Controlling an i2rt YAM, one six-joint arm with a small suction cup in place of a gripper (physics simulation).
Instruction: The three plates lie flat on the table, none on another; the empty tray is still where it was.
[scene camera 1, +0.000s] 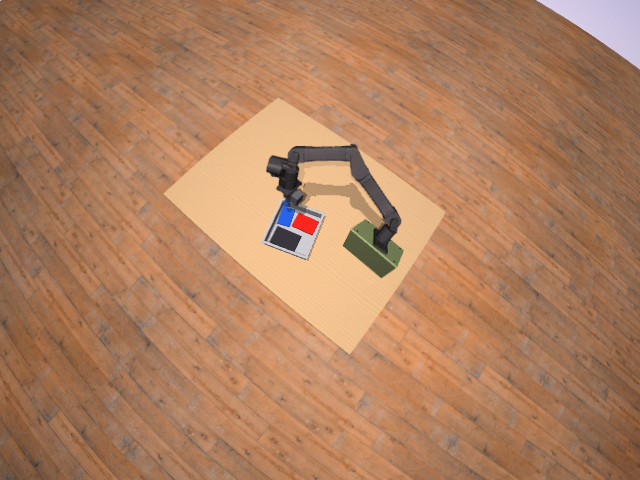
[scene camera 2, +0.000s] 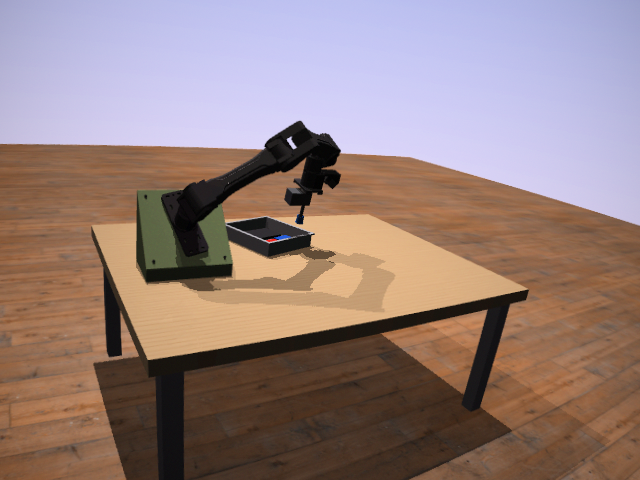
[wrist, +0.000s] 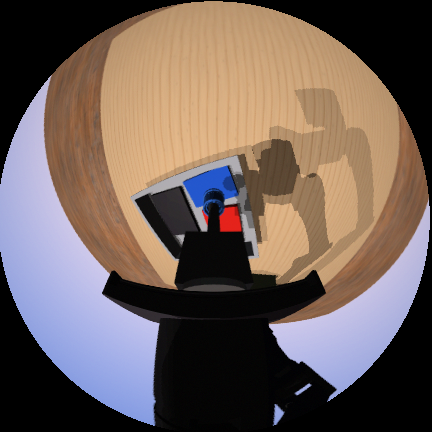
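Where they show: end effector, tool point: (scene camera 1: 286, 204) (scene camera 2: 299, 222) (wrist: 213, 197); arm's base, origin of the base link: (scene camera 1: 379, 241) (scene camera 2: 184, 223).
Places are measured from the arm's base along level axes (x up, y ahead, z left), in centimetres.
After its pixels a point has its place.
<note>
The black plate (scene camera 1: 285, 239) @(x -12.1, y 38.1, z 18.4 cm) (wrist: 174, 210) @(x -12.1, y 39.5, z 17.6 cm), the blue plate (scene camera 1: 284, 217) @(x -12.0, y 44.8, z 9.1 cm) (scene camera 2: 282, 237) @(x -12.0, y 43.4, z 11.2 cm) (wrist: 204, 182) @(x -12.0, y 45.6, z 8.9 cm) and the red plate (scene camera 1: 306, 224) @(x -12.0, y 33.8, z 6.4 cm) (scene camera 2: 270, 240) @(x -12.0, y 37.1, z 9.6 cm) (wrist: 231, 220) @(x -12.0, y 36.7, z 4.5 cm) lie flat and side by side in the shallow grey tray (scene camera 1: 306, 244) @(x -13.0, y 28.5, z 14.8 cm) (scene camera 2: 289, 248) @(x -12.2, y 39.1, z 0.9 cm) (wrist: 239, 163) @(x -8.4, y 49.5, z 2.1 cm). None lies on another. The tray rests on the table. My gripper, a small blue suction cup (scene camera 2: 299, 219) (wrist: 213, 199), points down and hangs above the tray, with nothing on it. In the wrist view it overlaps the edges of the blue and red plates. The black plate is hidden behind the tray wall in scene camera 2.
The wooden table (scene camera 1: 310, 289) @(x -13.4, y 15.6, z 32.2 cm) (scene camera 2: 439, 279) @(x -13.4, y 71.2, z -38.6 cm) (wrist: 200, 75) @(x -13.4, y 67.0, z 6.6 cm) carries the arm's green wedge base (scene camera 1: 369, 253) @(x 1.1, y 1.5, z 8.0 cm) (scene camera 2: 155, 222) @(x 0.4, y -7.9, z 1.8 cm) beside the tray. The tray has raised walls on all sides. The arm arches over the table and casts a shadow beside the tray.
</note>
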